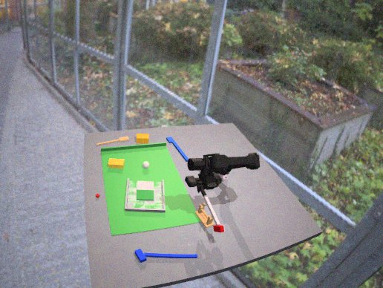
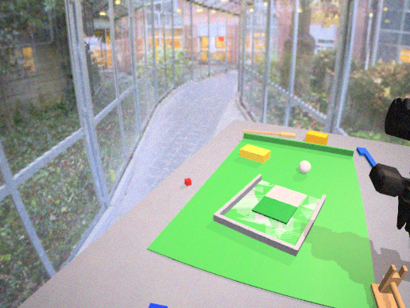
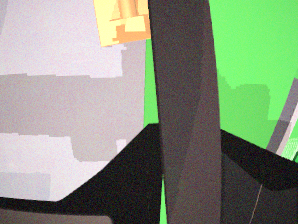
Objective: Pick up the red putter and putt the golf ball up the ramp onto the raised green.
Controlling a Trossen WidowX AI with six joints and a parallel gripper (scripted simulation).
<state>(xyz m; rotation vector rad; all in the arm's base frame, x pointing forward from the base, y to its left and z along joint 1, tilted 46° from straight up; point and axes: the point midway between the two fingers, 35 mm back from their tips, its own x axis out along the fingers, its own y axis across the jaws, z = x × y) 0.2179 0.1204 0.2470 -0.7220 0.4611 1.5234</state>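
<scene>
The red putter lies 30 mm behind my gripper tip, 120 mm to the left of it and 10 mm below it. Round my gripper tip: wooden stand 30 mm behind, 80 mm to the left, 100 mm below; then blue putter 230 mm ahead, 290 mm to the left, 120 mm below; then white golf ball 230 mm ahead, 390 mm to the right, 110 mm below.
</scene>
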